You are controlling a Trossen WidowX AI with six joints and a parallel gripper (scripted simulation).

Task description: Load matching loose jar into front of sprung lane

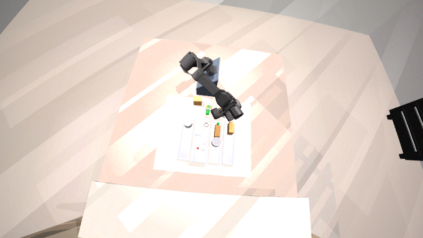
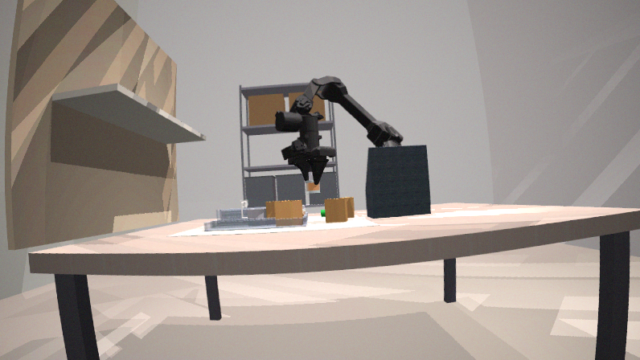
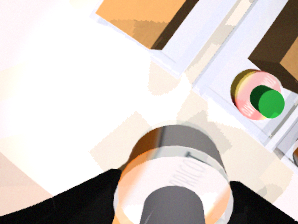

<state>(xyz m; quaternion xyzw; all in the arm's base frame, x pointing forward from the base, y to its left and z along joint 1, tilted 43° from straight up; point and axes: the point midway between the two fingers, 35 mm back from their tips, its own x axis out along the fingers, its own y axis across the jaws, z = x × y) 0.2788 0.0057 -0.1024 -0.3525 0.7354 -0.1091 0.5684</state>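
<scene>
Now: the pusher lane 18 cm ahead of my gripper tip, 16 cm to the right of it and 9 cm below it.
</scene>
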